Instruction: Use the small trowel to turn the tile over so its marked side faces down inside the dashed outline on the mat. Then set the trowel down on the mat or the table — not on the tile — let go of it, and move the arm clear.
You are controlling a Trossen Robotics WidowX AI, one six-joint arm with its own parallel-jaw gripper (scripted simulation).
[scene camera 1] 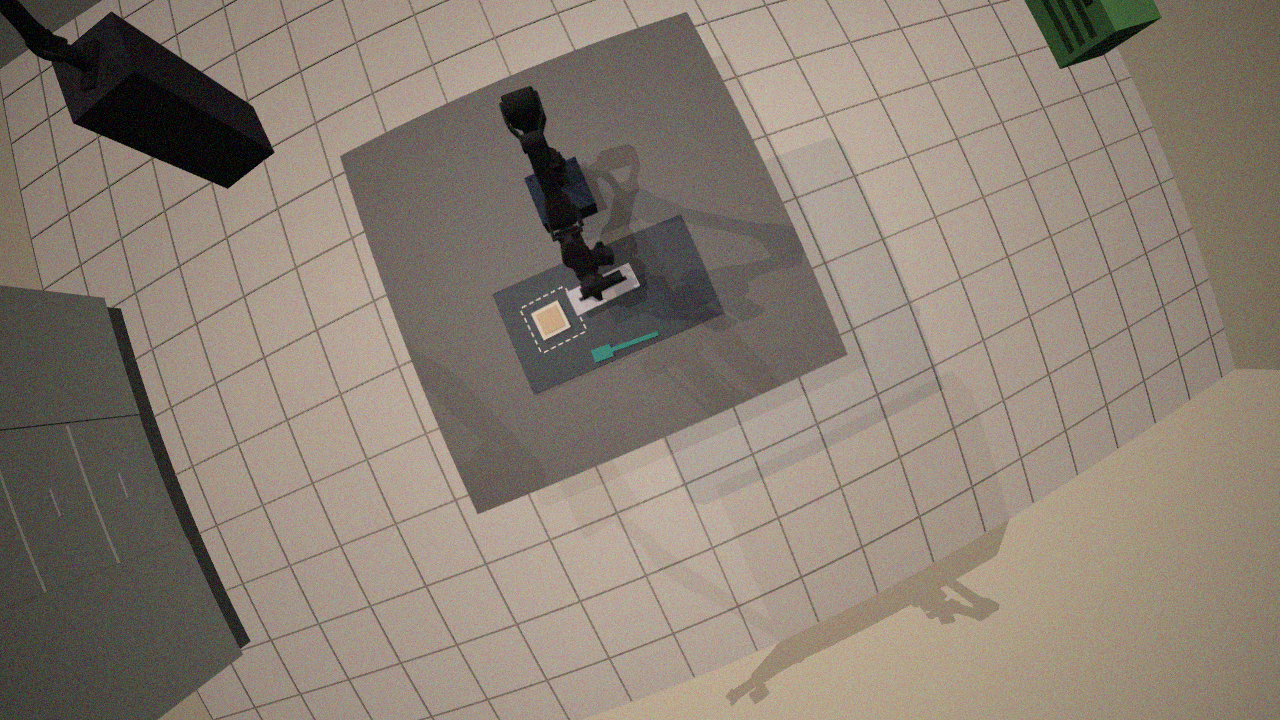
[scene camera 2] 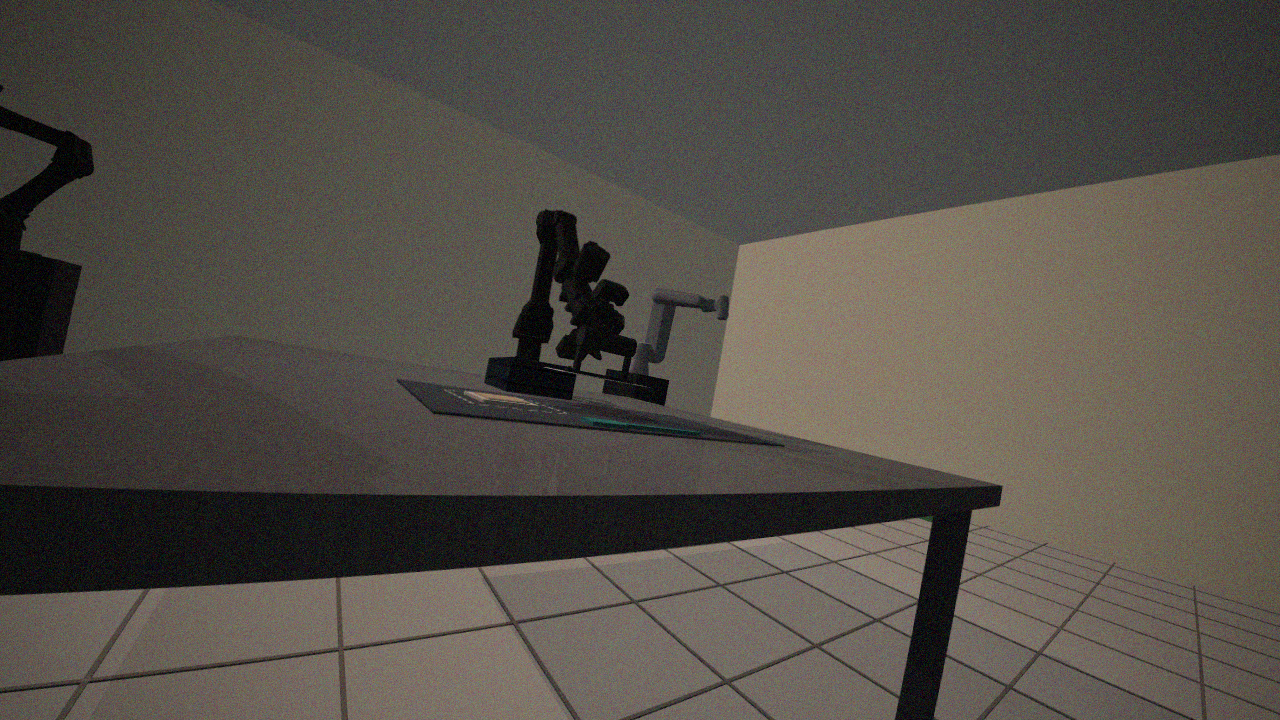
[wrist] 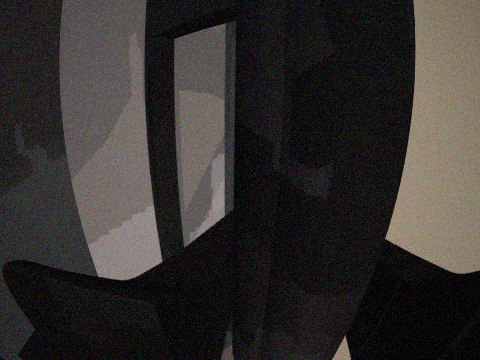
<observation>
My gripper (scene camera 2: pixel 604 352) carries a dark-handled trowel (scene camera 2: pixel 586 336). Further things: a tile (scene camera 1: pixel 550 320) and a dark mat (scene camera 1: pixel 675 293).
The dark-handled trowel is seen too in scene camera 1 (scene camera 1: pixel 622 279) and in the wrist view (wrist: pixel 324 103). My gripper also shows in scene camera 1 (scene camera 1: pixel 599 297) and in the wrist view (wrist: pixel 283 221). The dark mat is seen too in the wrist view (wrist: pixel 48 230). The wrist view misses the tile, which is hidden by my gripper.
</observation>
